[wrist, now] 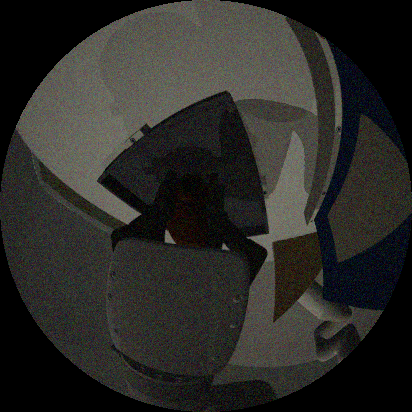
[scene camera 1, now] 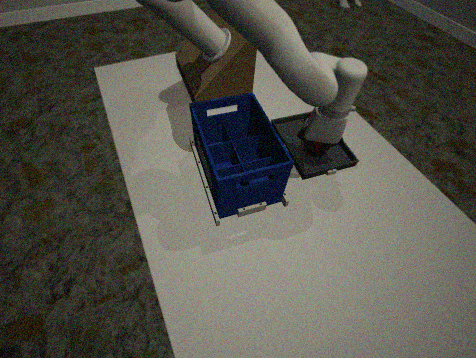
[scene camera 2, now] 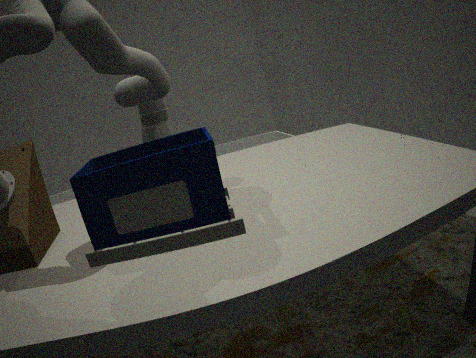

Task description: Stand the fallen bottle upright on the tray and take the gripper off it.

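Pixels of known places: gripper, fingertip midpoint: (wrist: 193, 180) (scene camera 1: 313, 154); arm's base, origin of the base link: (wrist: 301, 286) (scene camera 1: 217, 46).
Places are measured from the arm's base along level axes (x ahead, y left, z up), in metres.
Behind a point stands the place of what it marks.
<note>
The brown bottle (wrist: 191, 217) {y 0.130, x 0.449, z -0.109 m} is a dark reddish shape between the fingers in the wrist view. Its neck and label are hidden or too dark to make out, so its exact tilt cannot be told. My gripper (scene camera 1: 318, 148) {y 0.121, x 0.464, z -0.143 m} (wrist: 193, 180) {y 0.121, x 0.464, z -0.143 m} is shut on the bottle, low over the dark tray (scene camera 1: 336, 163) {y 0.182, x 0.515, z -0.163 m} (wrist: 142, 167) {y 0.176, x 0.504, z -0.163 m}. In scene camera 1 the gripper body covers most of the bottle. In scene camera 2 the fingers, bottle and tray are hidden behind the blue crate.
The blue crate (scene camera 1: 255, 192) {y -0.138, x 0.547, z -0.082 m} (scene camera 2: 212, 185) {y -0.233, x 0.516, z -0.071 m} (wrist: 357, 287) with inner dividers stands close beside the tray, with pale rails (scene camera 1: 252, 208) {y -0.147, x 0.557, z -0.140 m} around its base. A brown wooden block (scene camera 1: 232, 75) {y 0.009, x 0.107, z -0.052 m} (scene camera 2: 44, 220) {y 0.007, x 0.107, z -0.106 m} (wrist: 295, 275) {y 0.027, x 0.109, z -0.047 m} stands behind the crate. Another arm (scene camera 1: 200, 31) {y -0.072, x 0.039, z 0.079 m} reaches down to it.
</note>
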